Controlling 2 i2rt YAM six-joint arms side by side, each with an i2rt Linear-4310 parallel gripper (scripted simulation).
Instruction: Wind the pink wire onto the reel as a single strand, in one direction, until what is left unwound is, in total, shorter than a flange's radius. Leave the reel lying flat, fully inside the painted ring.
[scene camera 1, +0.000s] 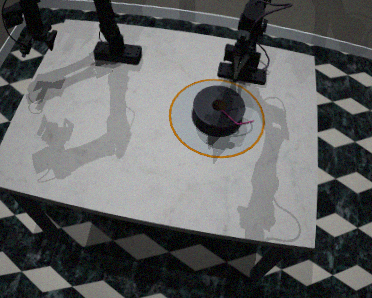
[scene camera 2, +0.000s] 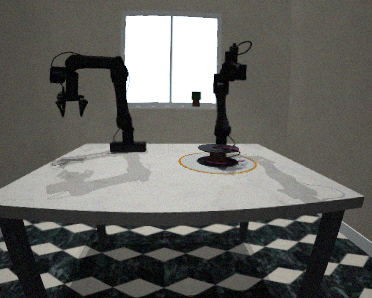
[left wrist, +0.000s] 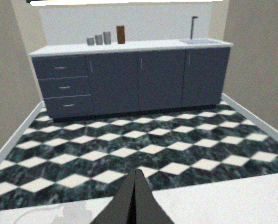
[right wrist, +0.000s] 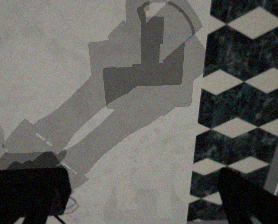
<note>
I see my left gripper (scene camera 1: 234, 81), my right gripper (scene camera 1: 41, 48) and a dark reel (scene camera 1: 207, 119).
My left gripper also shows in the left wrist view (left wrist: 136, 177). My right gripper is seen too in the right wrist view (right wrist: 135, 178). The left wrist view does not show the dark reel: it is out of frame. The right wrist view does not show the dark reel: it is out of frame.
</note>
